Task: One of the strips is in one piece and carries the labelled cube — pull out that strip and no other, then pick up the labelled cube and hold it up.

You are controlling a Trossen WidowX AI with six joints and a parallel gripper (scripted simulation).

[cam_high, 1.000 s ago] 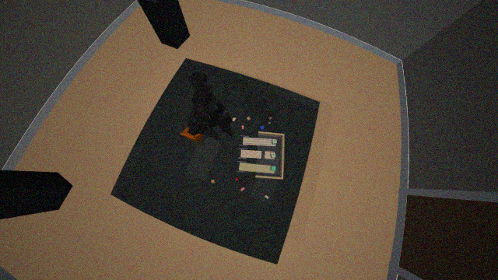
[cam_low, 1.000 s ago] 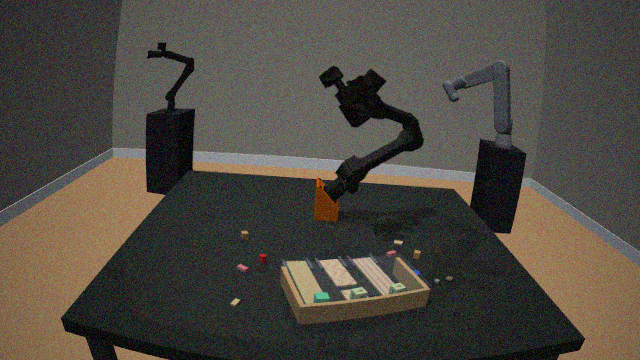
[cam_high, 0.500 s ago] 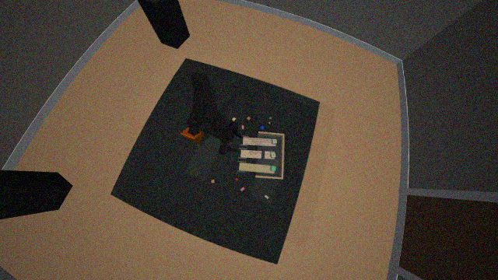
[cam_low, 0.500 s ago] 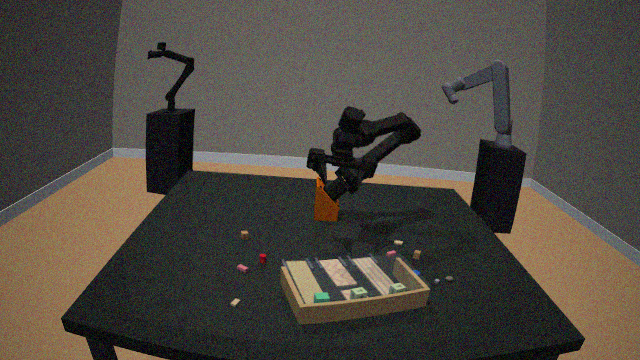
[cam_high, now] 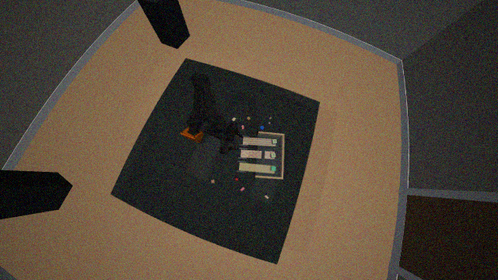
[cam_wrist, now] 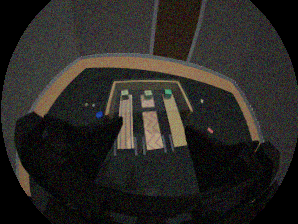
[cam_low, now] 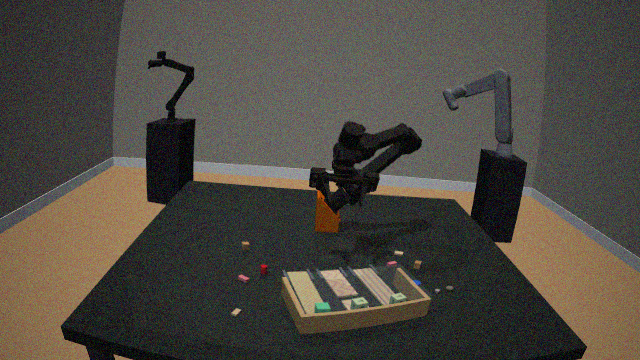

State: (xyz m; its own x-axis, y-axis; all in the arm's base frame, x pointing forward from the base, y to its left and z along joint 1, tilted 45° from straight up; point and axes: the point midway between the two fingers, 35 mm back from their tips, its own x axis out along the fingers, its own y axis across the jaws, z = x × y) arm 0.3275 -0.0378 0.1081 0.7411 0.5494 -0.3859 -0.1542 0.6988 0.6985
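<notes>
The zigzag strip lies 80 mm ahead of my gripper tip, 10 mm to the left of it and 200 mm below it. Round my gripper tip: red cylinder (70 mm ahead, 200 mm to the right, 190 mm below).
</notes>
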